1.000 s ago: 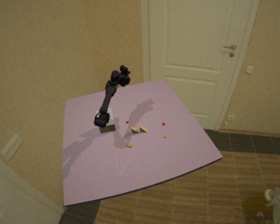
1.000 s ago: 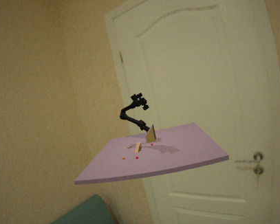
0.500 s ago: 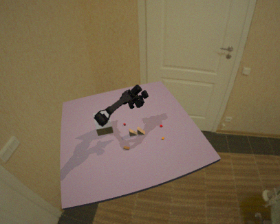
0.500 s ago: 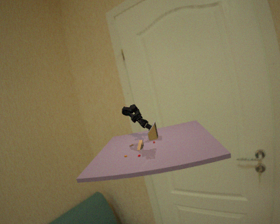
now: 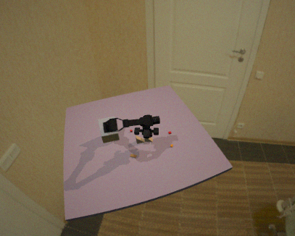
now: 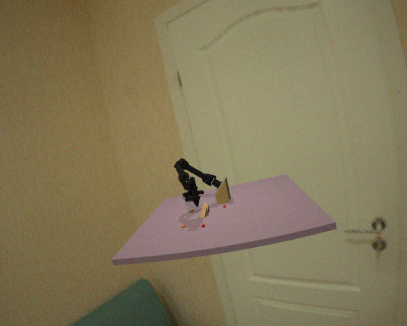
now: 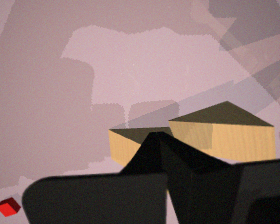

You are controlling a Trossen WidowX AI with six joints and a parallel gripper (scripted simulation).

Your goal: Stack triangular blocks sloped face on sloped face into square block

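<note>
Right now my gripper tip is 50 mm to the right of the wooden triangular block and 60 mm above it. Also, from my gripper tip: orange cube: 190 mm ahead, 60 mm to the right, 70 mm below; small tan piece: 130 mm behind, 100 mm to the right, 70 mm below.
</note>
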